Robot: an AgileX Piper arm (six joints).
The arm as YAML. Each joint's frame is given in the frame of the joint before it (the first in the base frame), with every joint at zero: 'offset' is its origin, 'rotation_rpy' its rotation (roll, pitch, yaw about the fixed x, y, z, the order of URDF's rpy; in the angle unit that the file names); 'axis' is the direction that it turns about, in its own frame. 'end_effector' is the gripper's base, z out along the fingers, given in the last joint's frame.
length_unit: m
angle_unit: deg
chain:
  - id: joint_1
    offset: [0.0, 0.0, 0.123]
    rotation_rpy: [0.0, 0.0, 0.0]
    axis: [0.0, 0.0, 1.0]
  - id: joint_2
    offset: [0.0, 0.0, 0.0]
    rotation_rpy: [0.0, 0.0, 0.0]
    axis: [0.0, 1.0, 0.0]
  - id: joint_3
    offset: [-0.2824, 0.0, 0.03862]
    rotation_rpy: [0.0, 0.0, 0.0]
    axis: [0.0, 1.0, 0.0]
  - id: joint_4
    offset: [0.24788, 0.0, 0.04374]
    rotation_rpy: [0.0, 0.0, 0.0]
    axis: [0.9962, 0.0, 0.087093]
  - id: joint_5
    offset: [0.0, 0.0, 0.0]
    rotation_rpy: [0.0, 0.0, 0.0]
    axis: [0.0, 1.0, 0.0]
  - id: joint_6
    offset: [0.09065, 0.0, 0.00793]
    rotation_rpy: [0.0, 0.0, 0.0]
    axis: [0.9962, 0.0, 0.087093]
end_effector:
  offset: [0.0, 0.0, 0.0]
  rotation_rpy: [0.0, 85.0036, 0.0]
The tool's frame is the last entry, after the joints.
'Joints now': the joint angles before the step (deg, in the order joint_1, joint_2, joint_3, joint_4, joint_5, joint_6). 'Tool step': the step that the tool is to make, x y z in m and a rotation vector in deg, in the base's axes. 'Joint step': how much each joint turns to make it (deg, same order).
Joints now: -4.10, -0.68, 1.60, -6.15, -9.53, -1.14
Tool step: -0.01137, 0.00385, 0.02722, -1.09, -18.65, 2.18
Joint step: -0.01, 0.00, 0.00, -0.03, -18.80, 0.46
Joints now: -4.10, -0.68, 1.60, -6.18, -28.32, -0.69
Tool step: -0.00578, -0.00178, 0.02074, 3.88, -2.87, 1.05
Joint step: -0.01, 0.02, -3.96, 2.76, 1.29, 1.58
